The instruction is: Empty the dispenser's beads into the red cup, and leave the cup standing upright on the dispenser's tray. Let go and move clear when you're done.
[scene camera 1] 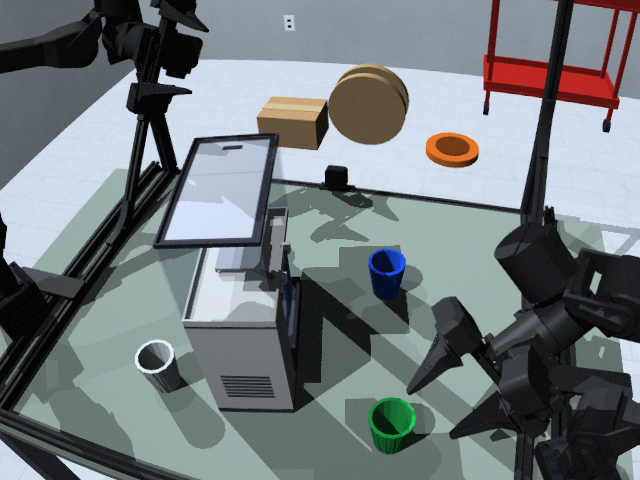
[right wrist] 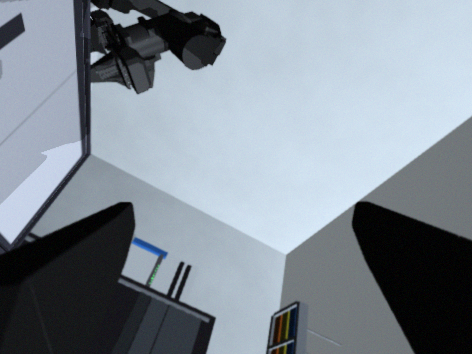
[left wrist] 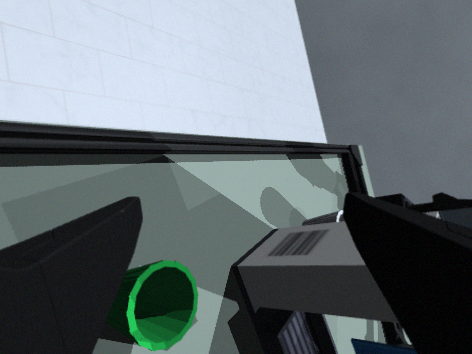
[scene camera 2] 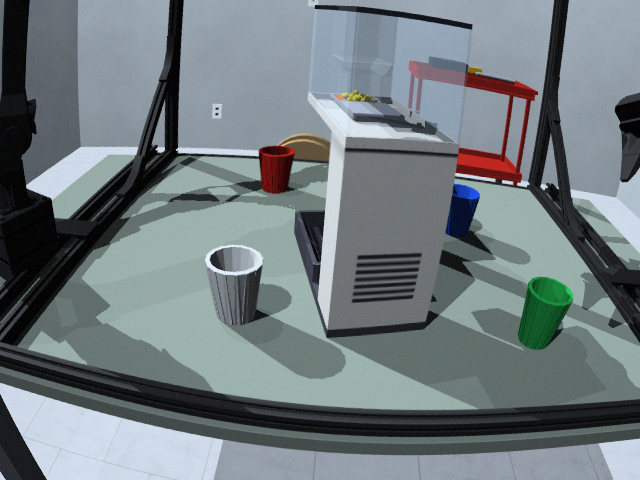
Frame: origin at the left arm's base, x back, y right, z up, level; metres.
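Seen in the pictures: left gripper, fingertip midpoint: (scene camera 1: 429, 415) (left wrist: 243, 205) (scene camera 2: 638, 212); right gripper, fingertip midpoint: (scene camera 1: 197, 61) (right wrist: 245, 213); left arm's base, origin of the base link: (scene camera 1: 581, 464); right arm's base, origin of the base link: (scene camera 1: 3, 285) (scene camera 2: 11, 203).
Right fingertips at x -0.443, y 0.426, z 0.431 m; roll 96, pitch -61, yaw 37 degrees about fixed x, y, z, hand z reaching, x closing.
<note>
Pixels of each thing's top centre, then the offset from my right fingertips to it. "pt": a spot on its surface instead.
- white dispenser, middle of its top: (right wrist: 36, 118) (scene camera 2: 381, 10) (scene camera 1: 227, 172) dx +0.022, dy -0.090, dz -0.116 m
- red cup, middle of its top: (scene camera 2: 276, 150) dx -0.004, dy +0.227, dz -0.404 m
- green cup, middle of its top: (left wrist: 166, 303) (scene camera 2: 551, 290) (scene camera 1: 392, 417) dx +0.193, dy -0.301, dz -0.404 m
- white cup, middle of its top: (scene camera 2: 233, 258) (scene camera 1: 154, 356) (left wrist: 345, 228) dx -0.152, dy -0.140, dz -0.404 m
- blue cup, middle of its top: (scene camera 2: 462, 190) (scene camera 1: 387, 261) dx +0.251, dy -0.001, dz -0.404 m
- hood's dark-framed top, surface spot: (scene camera 1: 214, 242) pt dx +0.008, dy -0.219, dz -0.116 m
The white dispenser (scene camera 1: 248, 353) (scene camera 2: 392, 206) (left wrist: 310, 282) stands upright under a clear hood. Yellow beads (scene camera 2: 356, 97) lie in its top in scene camera 2. Its dark tray (scene camera 2: 305, 248) is low at its left side there. The red cup (scene camera 2: 276, 173) stands upright on the table behind and left of the tray, apart from it; it does not show in scene camera 1. My left gripper (scene camera 1: 430, 414) (left wrist: 243, 205) is open and empty, near the green cup (scene camera 1: 390, 440) (left wrist: 165, 287). My right gripper (scene camera 1: 199, 61) (right wrist: 245, 213) is open and empty, raised beyond the hood at the back left.
The white cup (scene camera 1: 166, 381) (scene camera 2: 235, 299) stands left of the dispenser, the blue cup (scene camera 1: 386, 284) (scene camera 2: 461, 217) right of it. The hood's dark-framed top (scene camera 1: 214, 242) is high above the table. Dark frame posts rise at both sides. A red cart (scene camera 1: 516, 74) stands on the floor behind.
</note>
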